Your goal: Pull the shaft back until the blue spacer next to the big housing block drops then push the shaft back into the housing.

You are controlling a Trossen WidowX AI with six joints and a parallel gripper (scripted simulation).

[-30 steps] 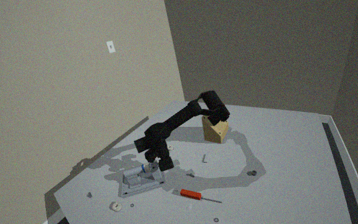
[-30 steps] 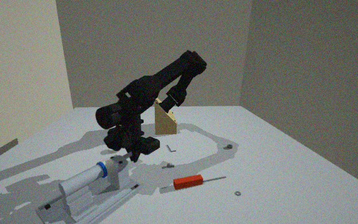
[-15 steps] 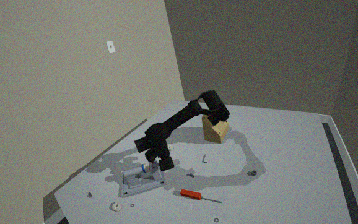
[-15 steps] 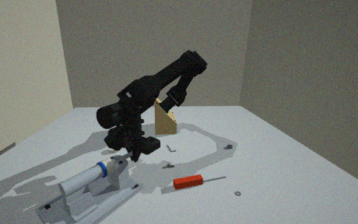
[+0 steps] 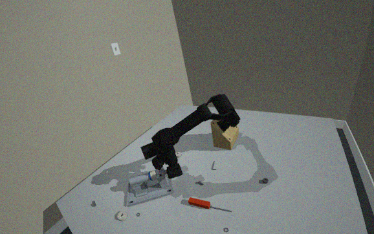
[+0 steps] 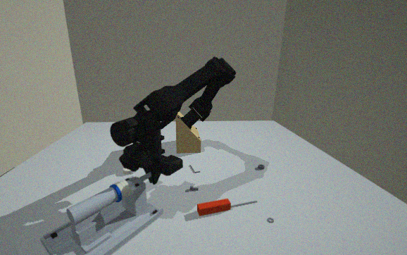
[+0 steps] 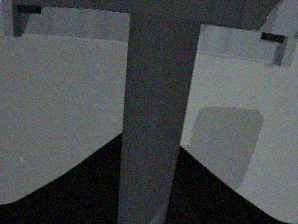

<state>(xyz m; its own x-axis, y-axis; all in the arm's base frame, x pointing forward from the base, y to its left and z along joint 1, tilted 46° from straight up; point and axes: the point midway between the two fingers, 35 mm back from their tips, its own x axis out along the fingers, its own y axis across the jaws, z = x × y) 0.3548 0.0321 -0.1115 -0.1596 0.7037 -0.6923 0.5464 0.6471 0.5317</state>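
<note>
The grey shaft lies 4 cm ahead of my gripper tip, 3 cm to the right of it and 3 cm above it. Round my gripper tip: blue spacer 10 cm ahead, 7 cm to the right, 3 cm above; then bolt 4 cm behind, 12 cm to the left, 4 cm below; then cream spacer 8 cm ahead, 6 cm to the right, 3 cm above.
</note>
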